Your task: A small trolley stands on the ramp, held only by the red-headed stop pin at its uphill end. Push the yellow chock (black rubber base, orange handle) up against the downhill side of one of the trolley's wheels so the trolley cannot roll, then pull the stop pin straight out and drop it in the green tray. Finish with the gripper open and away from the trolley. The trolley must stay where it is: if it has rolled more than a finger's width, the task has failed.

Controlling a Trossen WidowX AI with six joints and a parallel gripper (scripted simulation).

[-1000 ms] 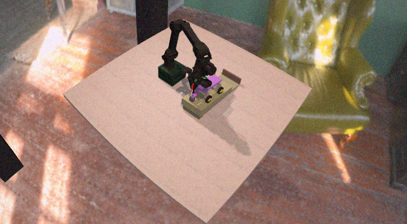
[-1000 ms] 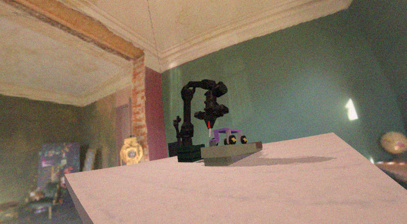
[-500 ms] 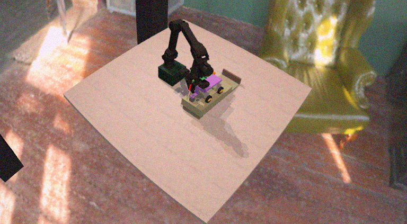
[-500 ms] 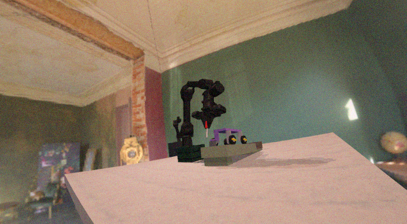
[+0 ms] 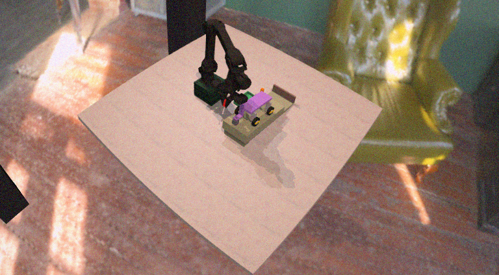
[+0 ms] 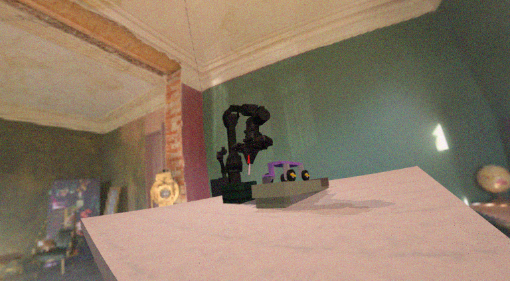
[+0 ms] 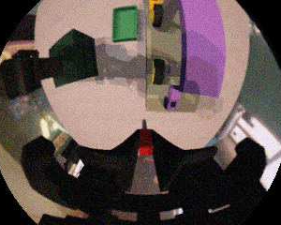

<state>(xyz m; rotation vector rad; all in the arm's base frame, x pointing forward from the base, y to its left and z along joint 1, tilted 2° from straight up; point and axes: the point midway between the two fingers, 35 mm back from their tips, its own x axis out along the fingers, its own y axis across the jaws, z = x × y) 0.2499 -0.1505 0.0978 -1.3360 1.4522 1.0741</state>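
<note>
Now: the green tray 25 cm to the left of my gripper tip, 18 cm below it and 4 cm behind it. Also, from my gripper tip: purple trolley 14 cm to the left, 9 cm ahead, 6 cm below; red-headed stop pin right at my gripper tip; ramp 14 cm to the left, 12 cm below, 9 cm ahead.
</note>
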